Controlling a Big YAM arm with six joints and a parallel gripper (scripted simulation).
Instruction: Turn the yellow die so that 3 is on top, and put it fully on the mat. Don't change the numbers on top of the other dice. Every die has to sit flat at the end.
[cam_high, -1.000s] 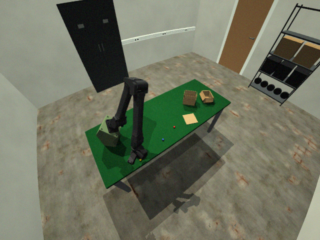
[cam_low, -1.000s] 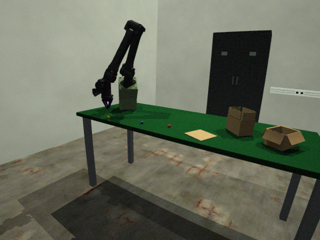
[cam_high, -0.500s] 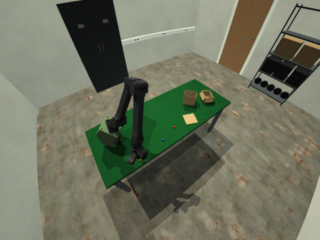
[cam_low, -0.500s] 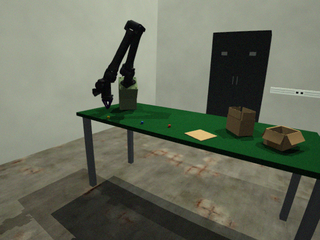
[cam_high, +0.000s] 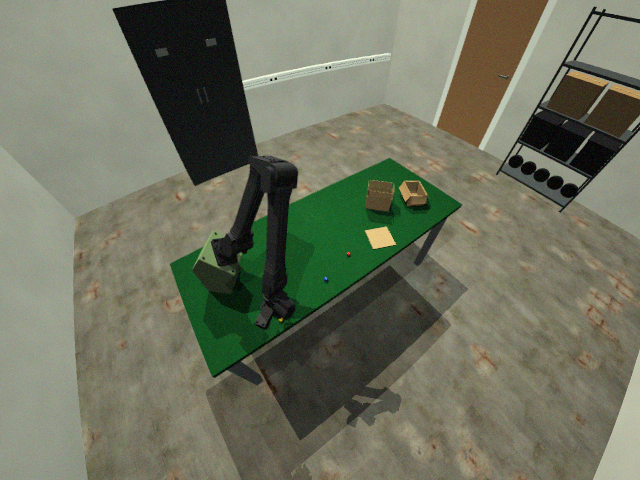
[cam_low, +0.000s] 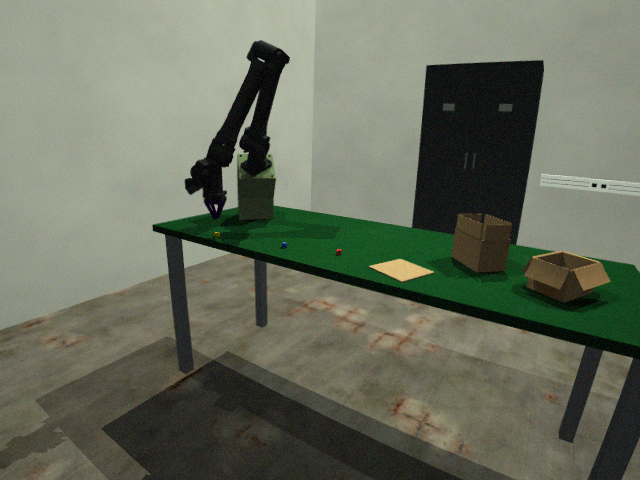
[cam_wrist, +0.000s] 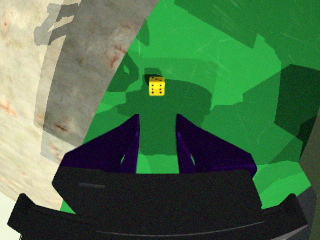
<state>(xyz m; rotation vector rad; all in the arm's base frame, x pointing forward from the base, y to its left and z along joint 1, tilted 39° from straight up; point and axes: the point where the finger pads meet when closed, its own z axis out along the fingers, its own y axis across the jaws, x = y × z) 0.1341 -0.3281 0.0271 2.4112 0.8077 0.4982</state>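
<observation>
Now: the yellow die 7 cm below my hand. From my hand the other things lie so: tan mat (71 cm ahead, 5 cm to the left, 8 cm below); red die (49 cm ahead, 8 cm to the left, 7 cm below); blue die (29 cm ahead, 4 cm to the left, 7 cm below).
</observation>
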